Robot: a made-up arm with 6 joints.
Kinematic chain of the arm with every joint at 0, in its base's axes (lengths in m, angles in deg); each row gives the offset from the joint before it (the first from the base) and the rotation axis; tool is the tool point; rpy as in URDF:
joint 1: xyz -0.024 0 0.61 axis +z
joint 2: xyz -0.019 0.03 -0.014 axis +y
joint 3: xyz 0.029 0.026 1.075 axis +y
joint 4: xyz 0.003 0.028 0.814 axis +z
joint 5: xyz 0.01 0 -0.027 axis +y
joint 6: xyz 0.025 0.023 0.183 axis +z
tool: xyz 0.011 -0.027 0.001 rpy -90 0 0
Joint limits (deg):
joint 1: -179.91..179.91
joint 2: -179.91..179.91
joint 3: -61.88..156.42
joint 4: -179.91..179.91
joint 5: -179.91..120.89
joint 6: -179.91..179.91
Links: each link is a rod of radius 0.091 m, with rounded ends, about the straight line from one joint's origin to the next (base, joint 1, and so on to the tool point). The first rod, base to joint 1, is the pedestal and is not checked.
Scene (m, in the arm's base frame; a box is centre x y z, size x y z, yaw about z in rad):
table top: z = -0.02
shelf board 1: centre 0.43 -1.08 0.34 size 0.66 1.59 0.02 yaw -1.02
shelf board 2: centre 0.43 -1.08 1 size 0.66 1.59 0.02 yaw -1.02
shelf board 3: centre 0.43 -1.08 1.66 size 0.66 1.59 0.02 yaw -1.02
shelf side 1: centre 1.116 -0.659 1 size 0.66 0.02 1.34 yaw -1.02
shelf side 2: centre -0.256 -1.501 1 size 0.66 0.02 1.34 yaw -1.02
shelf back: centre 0.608 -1.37 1 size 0.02 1.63 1.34 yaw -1.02
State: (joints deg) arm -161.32 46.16 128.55 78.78 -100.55 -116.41
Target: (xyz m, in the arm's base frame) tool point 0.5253 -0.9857 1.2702
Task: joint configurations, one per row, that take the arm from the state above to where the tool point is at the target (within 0.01 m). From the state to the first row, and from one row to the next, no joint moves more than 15 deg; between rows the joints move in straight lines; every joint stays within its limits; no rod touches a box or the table.
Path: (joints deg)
1: -146.44 39.21 129.03 77.64 -101.81 -116.52
2: -131.55 32.25 129.52 76.50 -103.07 -116.64
3: -116.67 25.30 130.00 75.36 -104.33 -116.75
4: -101.78 18.35 130.49 74.22 -105.59 -116.87
5: -86.90 11.39 130.97 73.08 -106.85 -116.98
6: -72.02 4.44 131.45 71.94 -108.11 -117.10
7: -57.13 -2.52 131.94 70.79 -109.37 -117.21
8: -57.43 6.22 120.30 68.51 -107.08 -117.69
9: -57.73 14.96 108.67 66.22 -104.79 -118.17
10: -58.02 23.70 97.04 63.93 -102.50 -118.65

